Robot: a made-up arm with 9 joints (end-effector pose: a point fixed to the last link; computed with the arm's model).
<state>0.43 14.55 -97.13 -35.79 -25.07 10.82 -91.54 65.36 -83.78</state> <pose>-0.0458 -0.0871 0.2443 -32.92 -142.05 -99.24</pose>
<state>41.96 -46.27 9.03 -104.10 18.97 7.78 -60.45 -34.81 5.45</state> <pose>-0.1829 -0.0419 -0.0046 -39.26 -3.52 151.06</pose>
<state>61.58 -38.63 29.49 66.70 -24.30 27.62 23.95 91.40 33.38</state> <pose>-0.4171 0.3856 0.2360 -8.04 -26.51 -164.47</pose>
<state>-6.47 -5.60 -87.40 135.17 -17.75 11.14 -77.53 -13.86 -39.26</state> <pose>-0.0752 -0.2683 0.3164 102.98 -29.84 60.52</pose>
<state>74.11 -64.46 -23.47 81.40 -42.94 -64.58 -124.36 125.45 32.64</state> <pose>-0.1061 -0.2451 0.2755 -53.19 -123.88 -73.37</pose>
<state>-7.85 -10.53 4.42 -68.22 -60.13 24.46 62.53 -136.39 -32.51</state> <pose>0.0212 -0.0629 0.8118 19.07 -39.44 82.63</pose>
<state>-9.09 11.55 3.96 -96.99 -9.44 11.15 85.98 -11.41 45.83</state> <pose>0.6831 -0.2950 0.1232 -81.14 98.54 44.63</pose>
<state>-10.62 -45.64 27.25 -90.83 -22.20 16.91 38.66 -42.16 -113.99</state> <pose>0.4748 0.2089 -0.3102 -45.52 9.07 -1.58</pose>
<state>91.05 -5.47 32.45 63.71 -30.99 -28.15 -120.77 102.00 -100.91</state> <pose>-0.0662 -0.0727 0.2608 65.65 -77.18 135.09</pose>
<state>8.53 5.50 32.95 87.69 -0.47 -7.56 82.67 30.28 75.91</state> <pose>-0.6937 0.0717 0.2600 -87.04 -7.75 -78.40</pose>
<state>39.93 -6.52 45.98 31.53 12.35 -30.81 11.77 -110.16 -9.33</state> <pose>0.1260 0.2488 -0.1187 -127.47 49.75 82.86</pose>
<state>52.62 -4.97 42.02 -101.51 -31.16 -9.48 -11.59 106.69 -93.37</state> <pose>0.5836 -0.2475 0.3995 141.99 96.10 42.96</pose>
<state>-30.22 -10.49 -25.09 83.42 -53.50 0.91 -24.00 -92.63 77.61</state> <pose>0.0159 -0.0397 0.0648 106.52 -23.37 88.20</pose>
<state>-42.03 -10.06 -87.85 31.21 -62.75 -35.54 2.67 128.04 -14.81</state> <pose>-0.0461 -0.7663 0.3631 5.67 26.38 -118.41</pose>
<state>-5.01 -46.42 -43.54 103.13 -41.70 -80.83 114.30 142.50 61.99</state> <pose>0.1186 -0.0077 0.8326 -38.27 134.73 -95.61</pose>
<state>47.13 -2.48 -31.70 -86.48 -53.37 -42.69 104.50 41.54 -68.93</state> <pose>0.6245 -0.3800 -0.4356 -3.83 77.87 -42.87</pose>
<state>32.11 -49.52 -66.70 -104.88 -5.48 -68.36 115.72 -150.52 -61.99</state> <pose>0.0860 0.6490 -0.5718 -90.07 -29.86 58.95</pose>
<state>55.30 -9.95 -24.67 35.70 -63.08 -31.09 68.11 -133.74 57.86</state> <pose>-0.2211 0.4070 0.4649 129.84 54.64 -103.68</pose>
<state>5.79 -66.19 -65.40 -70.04 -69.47 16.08 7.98 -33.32 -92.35</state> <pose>0.4187 -0.3837 -0.1722 7.64 20.04 -63.53</pose>
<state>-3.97 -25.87 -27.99 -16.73 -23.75 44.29 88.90 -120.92 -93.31</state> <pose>0.0157 -0.1250 0.9145 57.60 -42.72 -0.82</pose>
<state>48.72 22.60 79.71 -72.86 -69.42 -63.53 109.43 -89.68 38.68</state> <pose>0.8951 -0.0293 0.1452 -38.60 45.96 63.69</pose>
